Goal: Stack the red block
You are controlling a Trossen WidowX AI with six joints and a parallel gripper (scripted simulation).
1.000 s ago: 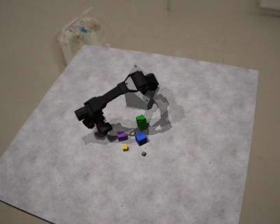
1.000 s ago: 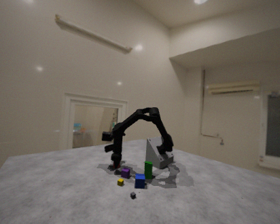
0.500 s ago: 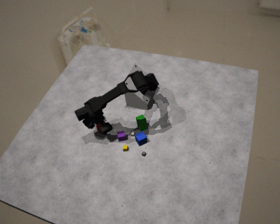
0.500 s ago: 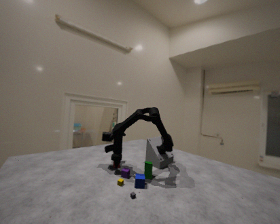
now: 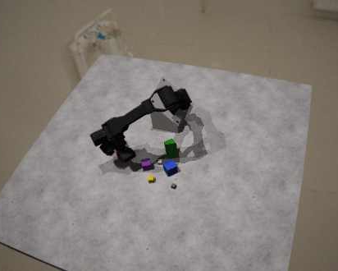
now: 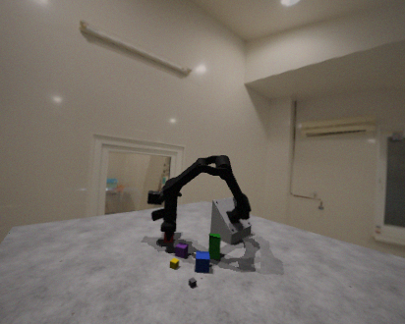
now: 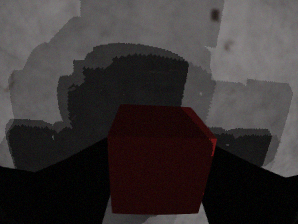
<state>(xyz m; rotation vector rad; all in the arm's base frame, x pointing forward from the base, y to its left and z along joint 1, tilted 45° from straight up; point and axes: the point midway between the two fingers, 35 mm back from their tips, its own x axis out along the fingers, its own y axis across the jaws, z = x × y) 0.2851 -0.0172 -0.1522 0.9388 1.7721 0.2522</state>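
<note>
My gripper tip is 4 cm past the white block and 17 cm to the right of it. From my gripper tip the other things lie so: yellow block: 6 cm ahead, 18 cm to the left; then red block: 1 cm above; then purple block: 13 cm to the left, 1 cm above.
</note>
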